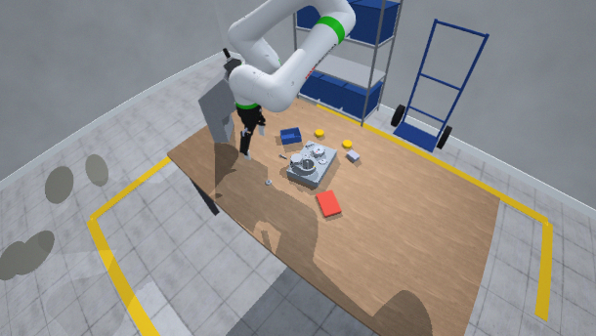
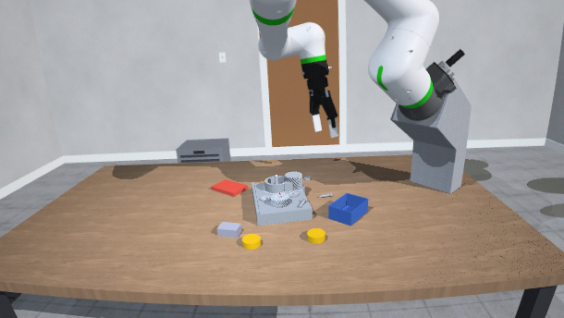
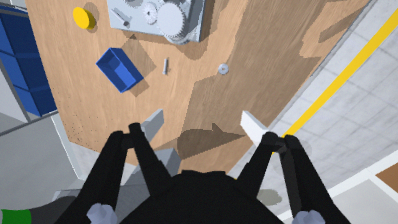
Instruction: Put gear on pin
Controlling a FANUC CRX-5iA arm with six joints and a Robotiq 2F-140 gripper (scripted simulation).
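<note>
Right now the gear is 29 cm to the left of my hand, 15 cm below it and 11 cm ahead of it. Also, from my hand: red block 35 cm ahead, 19 cm below, 14 cm to the left; then blue bin 27 cm to the left, 19 cm below, 11 cm behind; then bolt 19 cm below, 15 cm to the left, 3 cm behind.
</note>
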